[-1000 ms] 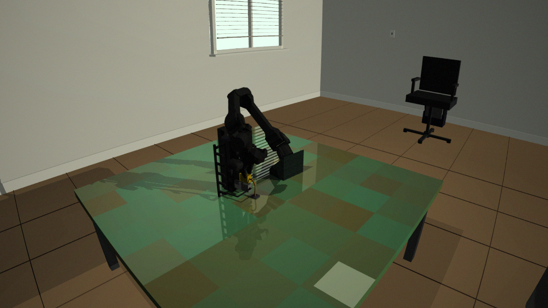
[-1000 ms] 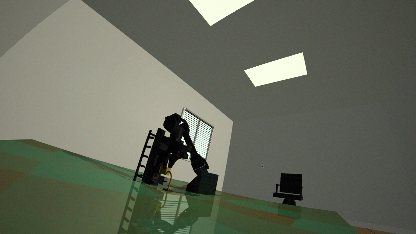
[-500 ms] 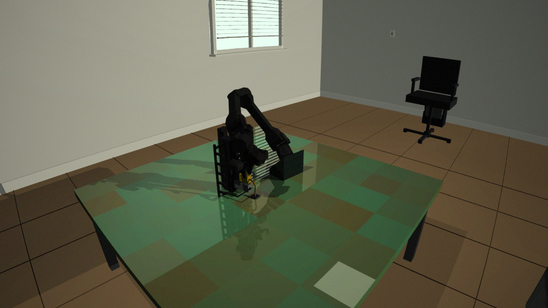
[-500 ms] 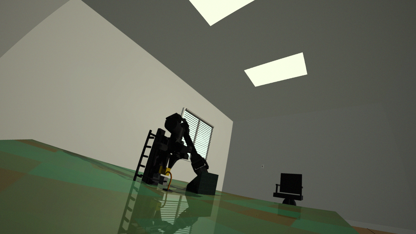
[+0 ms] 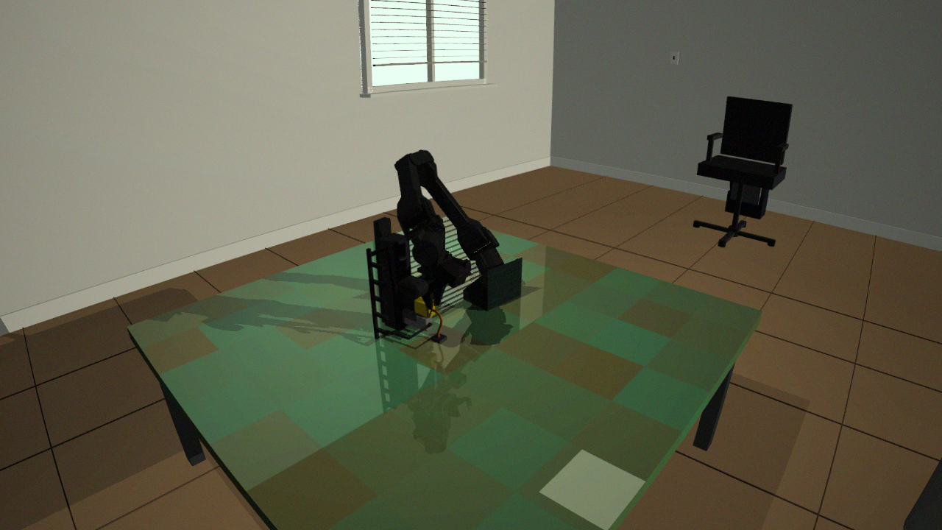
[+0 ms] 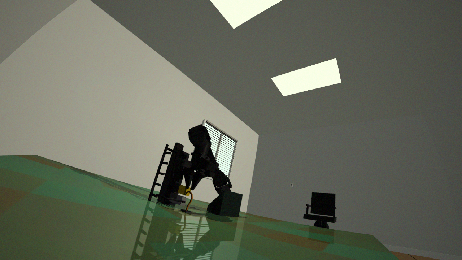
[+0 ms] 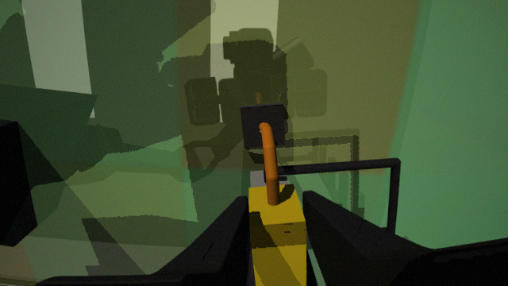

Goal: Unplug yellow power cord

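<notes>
My gripper tip is 2 cm short of the yellow plug and 5 cm to the left of it.
</notes>
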